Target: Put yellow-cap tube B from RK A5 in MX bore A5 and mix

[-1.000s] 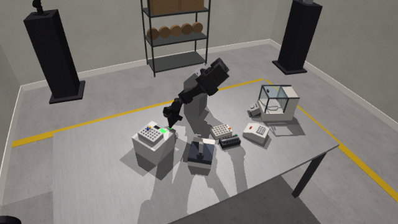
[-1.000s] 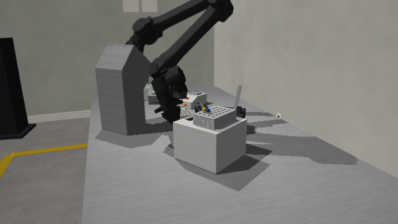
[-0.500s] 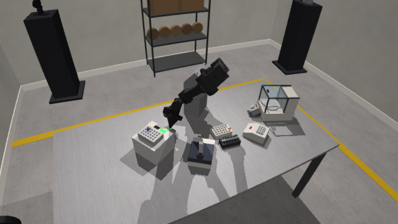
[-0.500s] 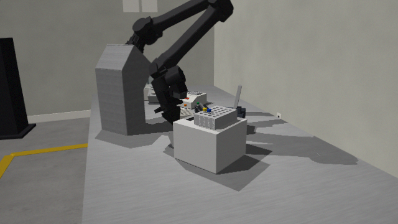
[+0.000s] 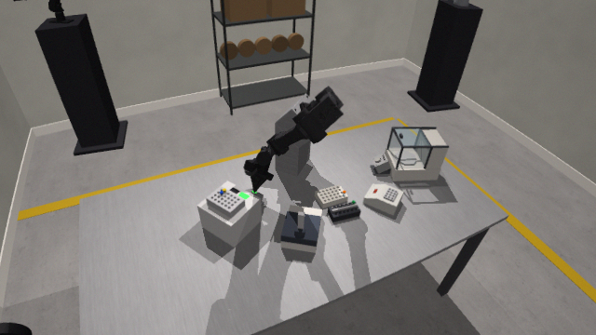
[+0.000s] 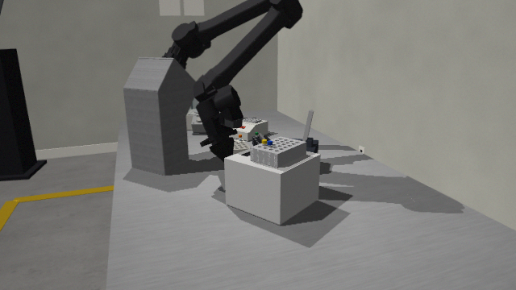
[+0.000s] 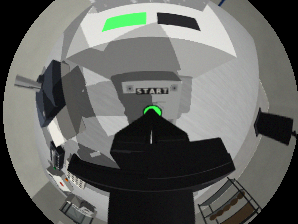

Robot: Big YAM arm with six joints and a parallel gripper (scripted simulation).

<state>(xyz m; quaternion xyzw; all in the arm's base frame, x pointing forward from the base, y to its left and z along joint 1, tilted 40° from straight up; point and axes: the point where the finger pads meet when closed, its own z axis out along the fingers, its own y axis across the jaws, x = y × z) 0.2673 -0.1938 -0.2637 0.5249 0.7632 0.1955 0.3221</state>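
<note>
Now: hand 10 mm above the green start key. Also, from my hand: black magnet block: 360 mm to the left, 170 mm ahead, 50 mm below; then grey shaking block: 140 mm to the right, 110 mm ahead, 80 mm above; then tube rack RK: 340 mm to the left, 60 mm below, 60 mm ahead.
</note>
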